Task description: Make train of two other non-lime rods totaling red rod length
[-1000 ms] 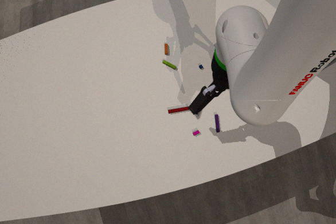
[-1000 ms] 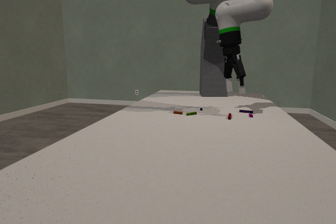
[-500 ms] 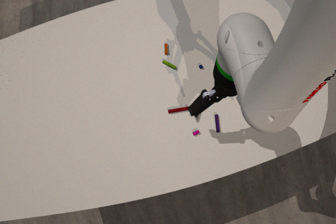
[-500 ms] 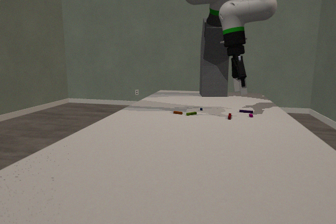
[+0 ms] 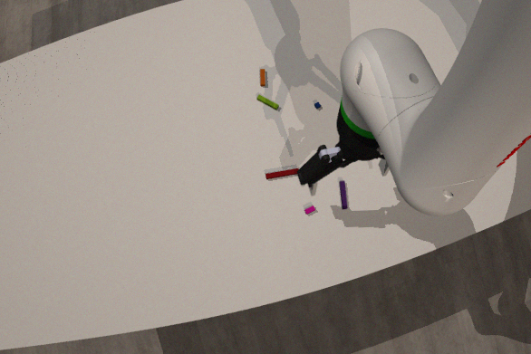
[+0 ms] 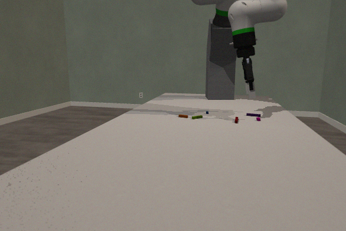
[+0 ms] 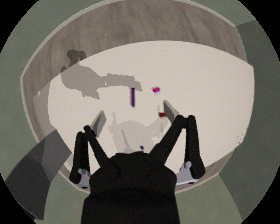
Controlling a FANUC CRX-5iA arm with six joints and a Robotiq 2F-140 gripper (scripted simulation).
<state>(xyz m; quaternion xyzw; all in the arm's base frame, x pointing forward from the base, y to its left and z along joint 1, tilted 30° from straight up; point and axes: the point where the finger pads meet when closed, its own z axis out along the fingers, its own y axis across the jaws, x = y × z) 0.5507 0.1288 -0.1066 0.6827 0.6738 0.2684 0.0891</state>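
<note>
My gripper is now 100 mm above the purple rod and 20 mm to the right of it. Round my hand: blue rod (190 mm to the right, 100 mm below, 10 mm behind); magenta rod (100 mm below, 80 mm ahead, 30 mm to the left); red rod (110 mm ahead, 100 mm below, 60 mm to the right).
</note>
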